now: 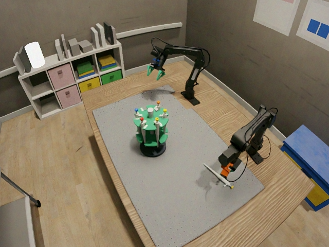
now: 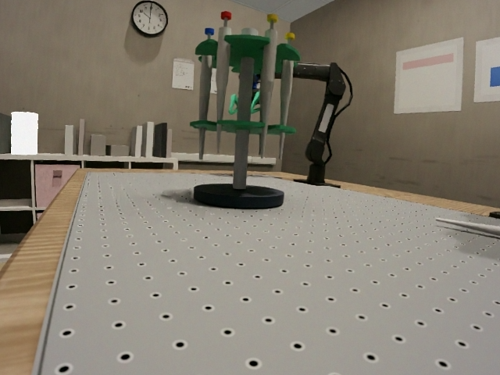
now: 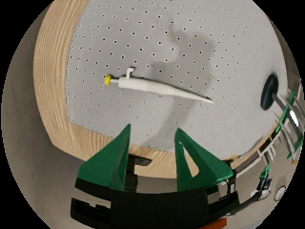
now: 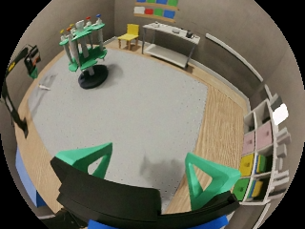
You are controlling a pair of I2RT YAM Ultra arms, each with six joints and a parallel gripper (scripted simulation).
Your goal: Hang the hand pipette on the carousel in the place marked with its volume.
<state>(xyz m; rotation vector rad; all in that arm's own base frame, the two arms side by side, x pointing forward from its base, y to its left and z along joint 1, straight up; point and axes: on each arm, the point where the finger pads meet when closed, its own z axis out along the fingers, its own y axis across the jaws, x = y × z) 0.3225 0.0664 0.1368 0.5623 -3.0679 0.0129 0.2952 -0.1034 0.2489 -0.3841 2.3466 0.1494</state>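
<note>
Now: left hand 20 mm short of the hand pipette, 20 mm to the left of it and 120 mm above it.
</note>
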